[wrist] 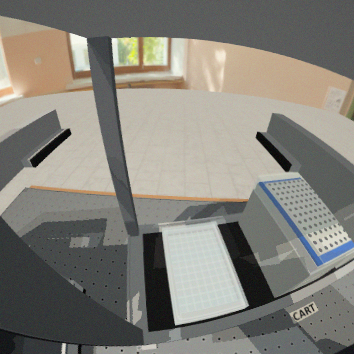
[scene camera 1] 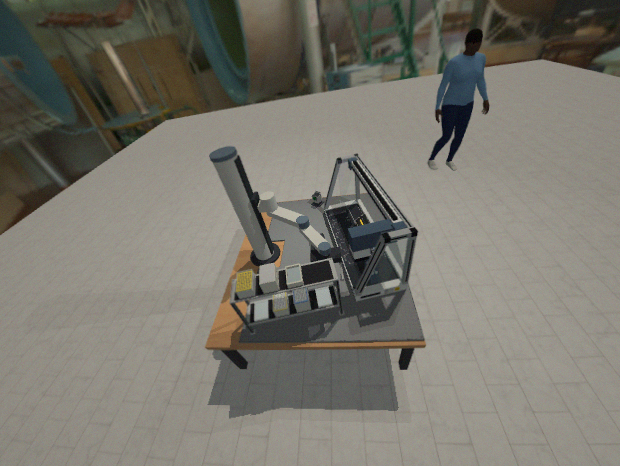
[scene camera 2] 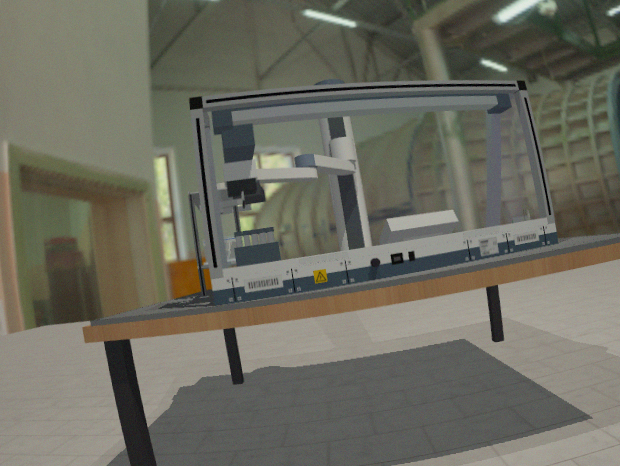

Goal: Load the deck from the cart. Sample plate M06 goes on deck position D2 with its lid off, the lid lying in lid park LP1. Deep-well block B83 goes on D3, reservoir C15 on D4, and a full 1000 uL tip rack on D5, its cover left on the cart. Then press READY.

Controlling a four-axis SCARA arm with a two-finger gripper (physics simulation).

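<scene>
My gripper (scene camera 1: pixel 334 254) (wrist: pixel 161 118) is open and empty, near the cart (scene camera 1: pixel 243 317) (wrist: pixel 113 135) at its deck-side end. In the wrist view its fingers stand wide apart above and beyond a pale plate with a clear top (scene camera 1: pixel 323 296) (wrist: pixel 205 272) on the lower shelf. Beside that plate is a blue-rimmed tip rack (scene camera 1: pixel 300 295) (wrist: pixel 310 217). A yellow-rimmed rack (scene camera 1: pixel 280 302) and another pale plate (scene camera 1: pixel 261 310) share this shelf. The upper shelf holds a yellow rack (scene camera 1: pixel 244 281), a white block (scene camera 1: pixel 268 278) and a pale tray-like item (scene camera 1: pixel 293 275). Identity labels are unreadable; deck positions are partly hidden.
The framed deck machine (scene camera 1: pixel 411 258) (scene camera 2: pixel 360 91) stands beside the cart, its blue pipetting head (scene camera 1: pixel 370 234) (scene camera 2: pixel 238 145) near the cart end. A tube rack (scene camera 2: pixel 257 253) and a white sloped box (scene camera 2: pixel 422 220) show behind its base. The arm column (scene camera 1: pixel 240 205) stands behind the cart.
</scene>
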